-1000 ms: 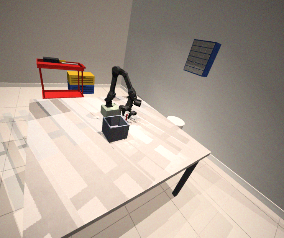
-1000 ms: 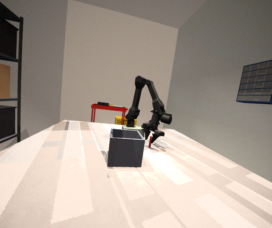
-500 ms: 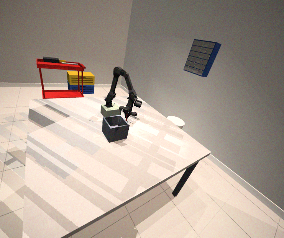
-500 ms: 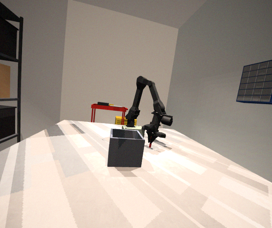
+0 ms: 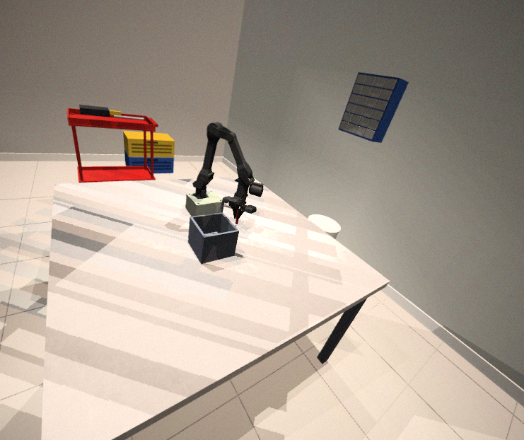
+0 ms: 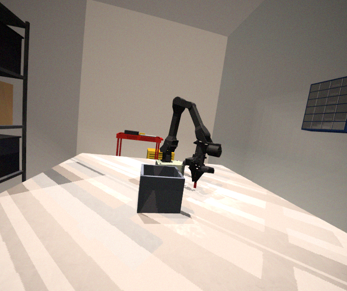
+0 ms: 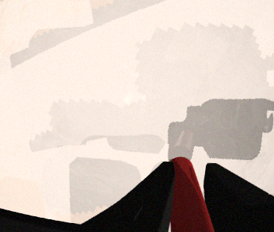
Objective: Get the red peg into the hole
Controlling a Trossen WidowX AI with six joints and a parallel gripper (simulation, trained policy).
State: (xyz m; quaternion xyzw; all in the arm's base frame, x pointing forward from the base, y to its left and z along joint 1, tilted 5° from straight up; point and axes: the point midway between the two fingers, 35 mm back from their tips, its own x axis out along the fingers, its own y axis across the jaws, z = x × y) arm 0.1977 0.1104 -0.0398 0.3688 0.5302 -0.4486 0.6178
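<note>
The plate is 12 cm ahead of my gripper tip and 22 cm to the right of it. The rest, counted from my gripper tip: red peg (1 cm to the left, 1 cm above).
</note>
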